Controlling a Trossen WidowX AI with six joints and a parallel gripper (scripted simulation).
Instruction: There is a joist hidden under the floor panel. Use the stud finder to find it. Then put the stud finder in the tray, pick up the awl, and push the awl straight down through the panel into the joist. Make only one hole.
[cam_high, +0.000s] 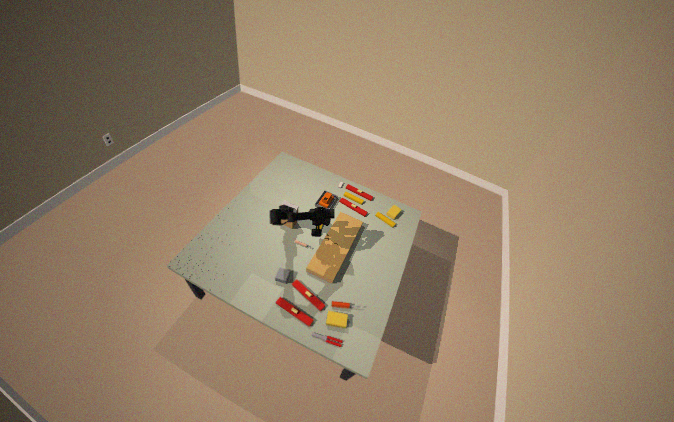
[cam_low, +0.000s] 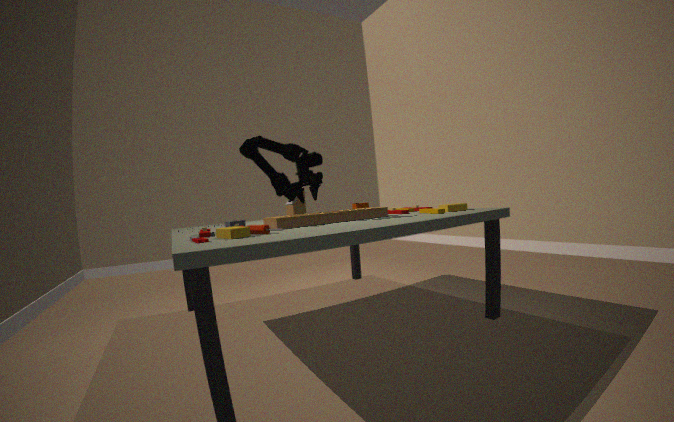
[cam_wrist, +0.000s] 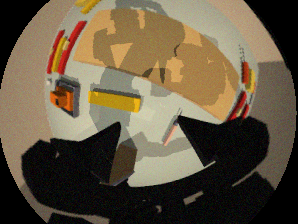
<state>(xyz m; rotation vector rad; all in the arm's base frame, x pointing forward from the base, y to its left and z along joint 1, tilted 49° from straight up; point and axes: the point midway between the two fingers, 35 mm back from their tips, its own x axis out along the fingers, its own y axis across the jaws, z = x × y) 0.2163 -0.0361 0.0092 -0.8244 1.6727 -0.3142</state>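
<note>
The awl lies 30 mm behind my gripper tip, 90 mm to the right of it and 80 mm below it. Also, from my gripper tip: orange stud finder: 50 mm behind, 320 mm to the left, 40 mm below; grey tray: 50 mm behind, 340 mm to the left, 80 mm below; grey block: 70 mm behind, 350 mm to the right, 70 mm below.
</note>
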